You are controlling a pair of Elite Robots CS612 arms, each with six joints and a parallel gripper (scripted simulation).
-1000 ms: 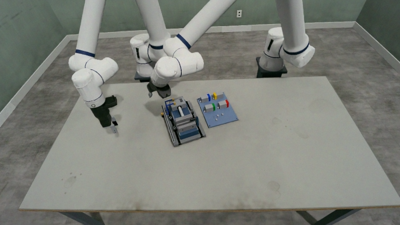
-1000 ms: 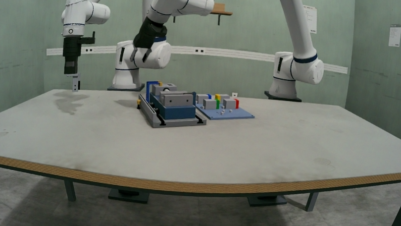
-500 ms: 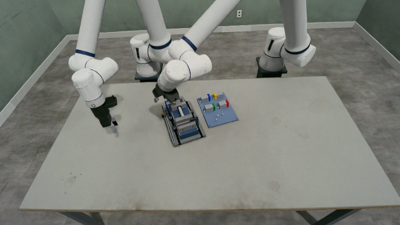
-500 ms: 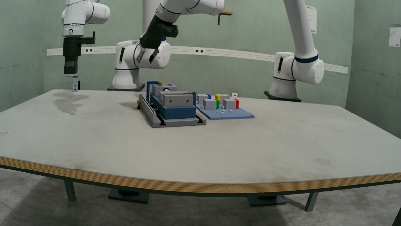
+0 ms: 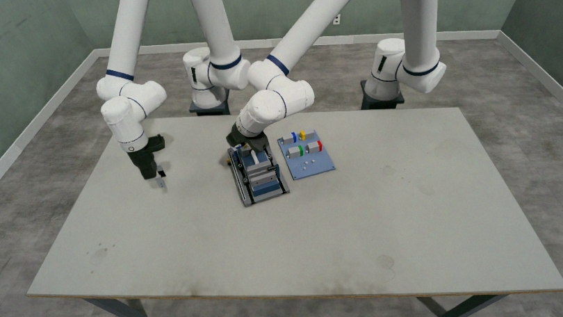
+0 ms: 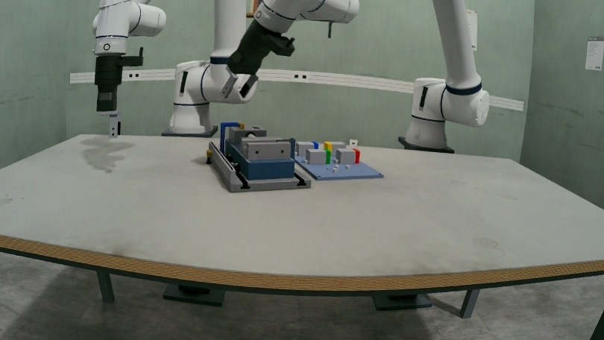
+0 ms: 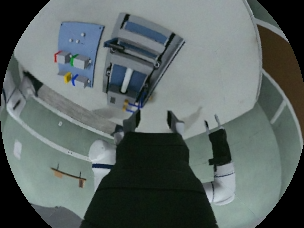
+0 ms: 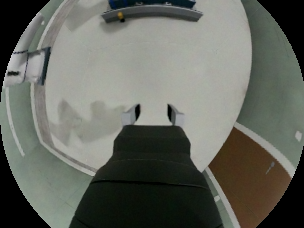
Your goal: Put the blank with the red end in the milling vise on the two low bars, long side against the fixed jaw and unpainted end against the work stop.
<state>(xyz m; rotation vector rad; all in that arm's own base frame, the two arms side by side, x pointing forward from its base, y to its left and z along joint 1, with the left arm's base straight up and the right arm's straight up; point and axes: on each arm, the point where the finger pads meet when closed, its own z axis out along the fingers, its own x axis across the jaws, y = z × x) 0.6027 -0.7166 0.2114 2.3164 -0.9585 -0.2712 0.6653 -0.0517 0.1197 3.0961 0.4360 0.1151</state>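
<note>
My left gripper is now 13 cm above the fixed jaw, 9 cm to the right of it and 5 cm short of it. The rest, counted from my left hand: work stop (12 cm to the left, 12 cm below, 1 cm ahead); dark stop bracket (15 cm below, 14 cm to the left); moving jaw (13 cm below, 7 cm to the left).
</note>
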